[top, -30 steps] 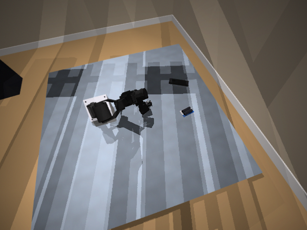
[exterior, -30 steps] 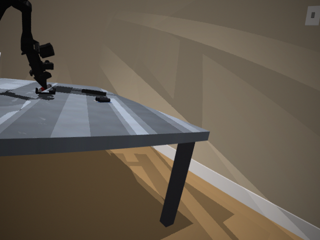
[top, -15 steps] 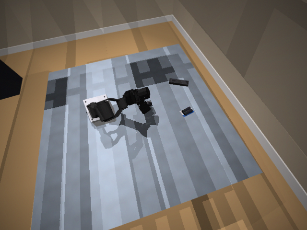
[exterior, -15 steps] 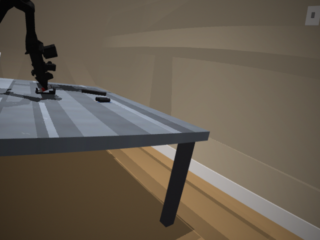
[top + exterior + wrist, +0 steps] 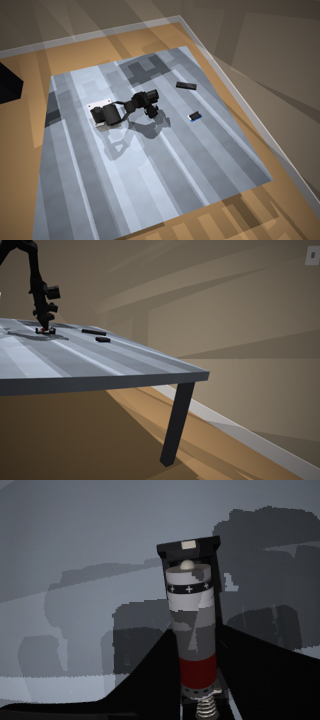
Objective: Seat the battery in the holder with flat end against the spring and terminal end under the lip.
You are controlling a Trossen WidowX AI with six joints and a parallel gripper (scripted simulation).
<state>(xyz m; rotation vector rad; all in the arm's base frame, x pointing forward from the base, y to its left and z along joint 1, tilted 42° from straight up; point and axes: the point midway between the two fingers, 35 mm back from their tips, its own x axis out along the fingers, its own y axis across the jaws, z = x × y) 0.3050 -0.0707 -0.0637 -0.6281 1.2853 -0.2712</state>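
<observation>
My gripper tip is now 10 mm below the grey battery. Round my gripper tip: long dark bar 330 mm ahead, 120 mm to the left.
</observation>
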